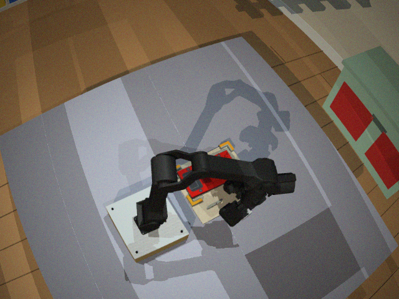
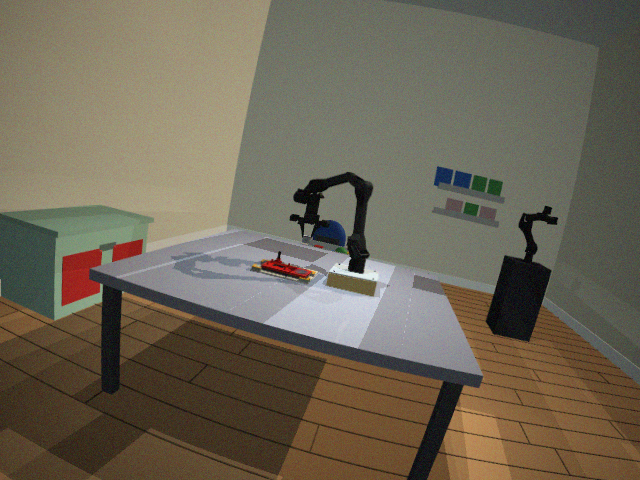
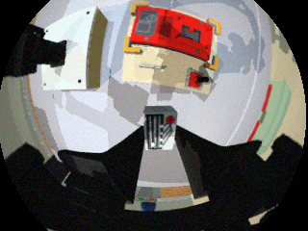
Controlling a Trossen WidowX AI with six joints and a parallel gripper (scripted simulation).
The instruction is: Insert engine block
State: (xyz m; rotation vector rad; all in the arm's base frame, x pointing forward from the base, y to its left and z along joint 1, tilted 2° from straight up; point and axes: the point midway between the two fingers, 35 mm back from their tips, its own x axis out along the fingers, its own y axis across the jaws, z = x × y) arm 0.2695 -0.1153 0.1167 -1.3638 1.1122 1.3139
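Right now my gripper tip is 18 cm to the right of the grey strip, 12 cm above it and 3 cm short of it. From my gripper tip the other things lie so: grey engine block: 1 cm below.
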